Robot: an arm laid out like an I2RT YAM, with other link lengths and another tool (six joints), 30 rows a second.
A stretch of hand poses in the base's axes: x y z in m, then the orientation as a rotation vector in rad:
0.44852, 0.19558, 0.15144, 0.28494, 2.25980, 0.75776
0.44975, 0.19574, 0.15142, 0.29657, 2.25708, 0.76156
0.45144, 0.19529, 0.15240, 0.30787, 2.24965, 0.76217
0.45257, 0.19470, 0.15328, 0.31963, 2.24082, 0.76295
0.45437, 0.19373, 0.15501, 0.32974, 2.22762, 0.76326
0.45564, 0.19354, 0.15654, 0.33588, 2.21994, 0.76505
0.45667, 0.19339, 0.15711, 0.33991, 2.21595, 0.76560
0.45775, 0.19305, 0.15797, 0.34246, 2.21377, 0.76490
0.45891, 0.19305, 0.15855, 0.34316, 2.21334, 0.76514
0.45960, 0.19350, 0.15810, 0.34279, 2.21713, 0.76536
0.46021, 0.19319, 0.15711, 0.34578, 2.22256, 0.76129
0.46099, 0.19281, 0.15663, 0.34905, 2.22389, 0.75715
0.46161, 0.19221, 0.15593, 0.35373, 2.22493, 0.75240
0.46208, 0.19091, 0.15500, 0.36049, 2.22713, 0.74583
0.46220, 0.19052, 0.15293, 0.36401, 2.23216, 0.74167
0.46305, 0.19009, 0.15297, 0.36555, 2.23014, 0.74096
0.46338, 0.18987, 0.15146, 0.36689, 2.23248, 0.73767
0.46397, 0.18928, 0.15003, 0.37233, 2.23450, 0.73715
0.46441, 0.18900, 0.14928, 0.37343, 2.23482, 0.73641
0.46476, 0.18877, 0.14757, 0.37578, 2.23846, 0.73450
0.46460, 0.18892, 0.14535, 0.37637, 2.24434, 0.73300
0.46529, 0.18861, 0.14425, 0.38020, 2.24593, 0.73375
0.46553, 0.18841, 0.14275, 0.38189, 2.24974, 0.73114
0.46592, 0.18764, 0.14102, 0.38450, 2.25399, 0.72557
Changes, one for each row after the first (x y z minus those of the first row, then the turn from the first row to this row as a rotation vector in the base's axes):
0.00123, 0.00016, -0.00002, 0.00649, 0.00160, -0.00708
0.00292, -0.00029, 0.00096, 0.01134, -0.00158, -0.01648
0.00405, -0.00088, 0.00184, 0.01667, -0.00583, -0.02655
0.00585, -0.00185, 0.00357, 0.02189, -0.01462, -0.03705
0.00712, -0.00204, 0.00510, 0.02616, -0.01941, -0.04276
0.00815, -0.00219, 0.00567, 0.02837, -0.02167, -0.04642
0.00923, -0.00253, 0.00653, 0.02896, -0.02292, -0.04900
0.01039, -0.00253, 0.00711, 0.02941, -0.02305, -0.04950
0.01108, -0.00208, 0.00666, 0.02886, -0.01968, -0.04802
0.01169, -0.00239, 0.00567, 0.02600, -0.01427, -0.04977
0.01247, -0.00277, 0.00519, 0.02381, -0.01252, -0.05297
0.01309, -0.00337, 0.00449, 0.02165, -0.01063, -0.05739
0.01356, -0.00467, 0.00356, 0.01864, -0.00721, -0.06346
0.01368, -0.00506, 0.00149, 0.01594, -0.00197, -0.06567
0.01453, -0.00549, 0.00153, 0.01621, -0.00339, -0.06755
0.01486, -0.00571, 0.00002, 0.01391, -0.00121, -0.06886
0.01545, -0.00630, -0.00141, 0.01483, 0.00239, -0.07194
0.01589, -0.00658, -0.00216, 0.01458, 0.00296, -0.07282
0.01624, -0.00681, -0.00387, 0.01337, 0.00683, -0.07388
0.01608, -0.00666, -0.00609, 0.01158, 0.01221, -0.07295
0.01677, -0.00697, -0.00719, 0.01300, 0.01504, -0.07465
0.01701, -0.00717, -0.00869, 0.01108, 0.01877, -0.07547
0.01740, -0.00794, -0.01042, 0.00727, 0.02287, -0.07780

